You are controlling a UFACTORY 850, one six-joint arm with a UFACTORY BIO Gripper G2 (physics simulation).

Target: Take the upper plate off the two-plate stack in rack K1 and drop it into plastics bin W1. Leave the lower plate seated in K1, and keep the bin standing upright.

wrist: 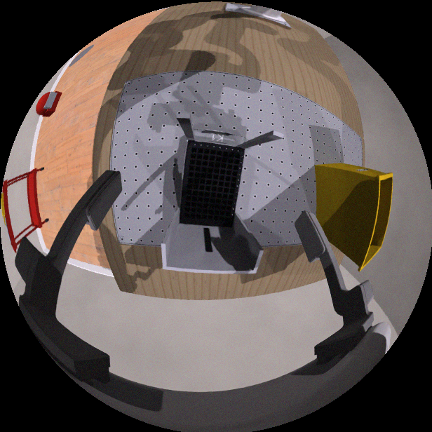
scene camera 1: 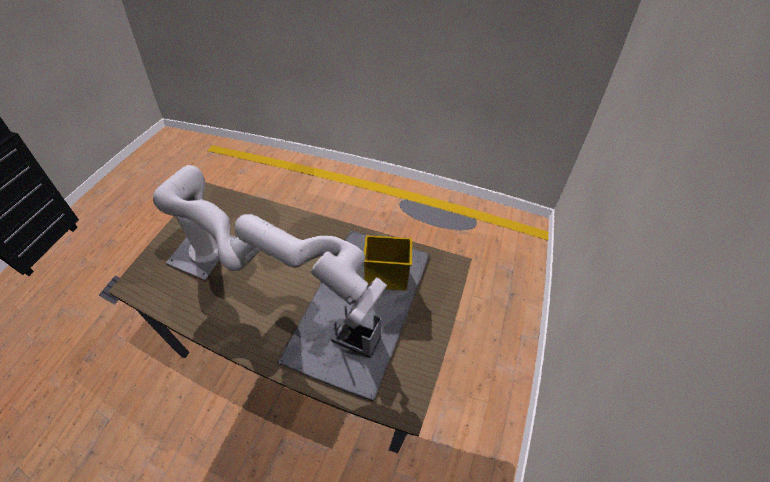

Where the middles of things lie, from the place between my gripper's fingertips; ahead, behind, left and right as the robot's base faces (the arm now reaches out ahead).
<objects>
My gripper is now 1 cm short of the black gridded plate (wrist: 212,172) and 12 cm above it. The rest, counted from my hand: yellow plastics bin W1 (wrist: 353,203) (4 cm behind, 31 cm to the left, 7 cm below).
</objects>
